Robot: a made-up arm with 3 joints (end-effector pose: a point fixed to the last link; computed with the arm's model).
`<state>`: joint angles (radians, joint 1 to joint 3).
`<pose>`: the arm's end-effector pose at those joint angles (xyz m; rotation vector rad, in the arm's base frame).
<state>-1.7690 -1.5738 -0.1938</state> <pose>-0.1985 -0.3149 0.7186 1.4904 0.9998 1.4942</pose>
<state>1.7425 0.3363 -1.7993</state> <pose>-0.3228 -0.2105 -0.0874 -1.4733 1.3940 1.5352</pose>
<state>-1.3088 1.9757 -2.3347</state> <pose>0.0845 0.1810 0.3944 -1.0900 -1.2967 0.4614</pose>
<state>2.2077 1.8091 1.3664</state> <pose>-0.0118 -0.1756 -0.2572 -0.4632 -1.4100 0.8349</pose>
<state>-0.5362 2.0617 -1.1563</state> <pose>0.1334 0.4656 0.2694 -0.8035 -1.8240 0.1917</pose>
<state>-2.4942 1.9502 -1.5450</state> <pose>0.1097 -0.1679 0.5767 0.4435 -1.2590 -0.9839</pose>
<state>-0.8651 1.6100 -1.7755</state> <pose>0.0199 0.3937 0.2824 -0.7421 -1.4611 0.6806</pose>
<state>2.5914 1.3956 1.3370</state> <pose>0.0202 -0.3602 -0.1237 -1.1154 -1.4081 0.8445</pose>
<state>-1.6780 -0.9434 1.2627</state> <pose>-0.1399 0.0316 0.6908 0.7987 1.4284 -0.1761</pose>
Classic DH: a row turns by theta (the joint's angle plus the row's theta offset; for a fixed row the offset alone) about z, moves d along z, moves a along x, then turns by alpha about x. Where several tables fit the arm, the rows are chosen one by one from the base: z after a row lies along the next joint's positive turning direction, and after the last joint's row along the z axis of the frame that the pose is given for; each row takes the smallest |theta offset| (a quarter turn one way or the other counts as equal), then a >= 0, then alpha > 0; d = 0 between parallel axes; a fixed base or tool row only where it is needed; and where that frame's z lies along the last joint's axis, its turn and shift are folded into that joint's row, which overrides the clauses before.
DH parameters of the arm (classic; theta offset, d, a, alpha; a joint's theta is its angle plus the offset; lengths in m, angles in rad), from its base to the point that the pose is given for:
base (fixed): -1.5708 0.197 0 1.5708
joint 1: 1.5708 0.095 0.031 1.5708
joint 2: 1.5708 -0.395 0.102 -1.5708
joint 3: 1.3775 0 0.1926 3.1416
tool (fixed): -1.7641 -0.104 0 0

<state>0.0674 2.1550 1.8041</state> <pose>-0.0581 0.3975 0.3343 1.7922 -1.4697 -0.9291</pose>
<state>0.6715 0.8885 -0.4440</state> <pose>-0.1509 0.3043 -0.3037 -0.8140 -0.7084 0.6988</pose>
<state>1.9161 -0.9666 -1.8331</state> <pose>-0.3368 0.0815 -0.1620 -0.5278 1.7015 0.3986</pose>
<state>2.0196 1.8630 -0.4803</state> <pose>0.0686 -0.3734 -0.2287 -1.7046 -0.8478 2.1170</pose>
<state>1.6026 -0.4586 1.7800</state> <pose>-0.0598 -0.1148 -0.1915 -1.4951 -1.1788 -1.6707</pose>
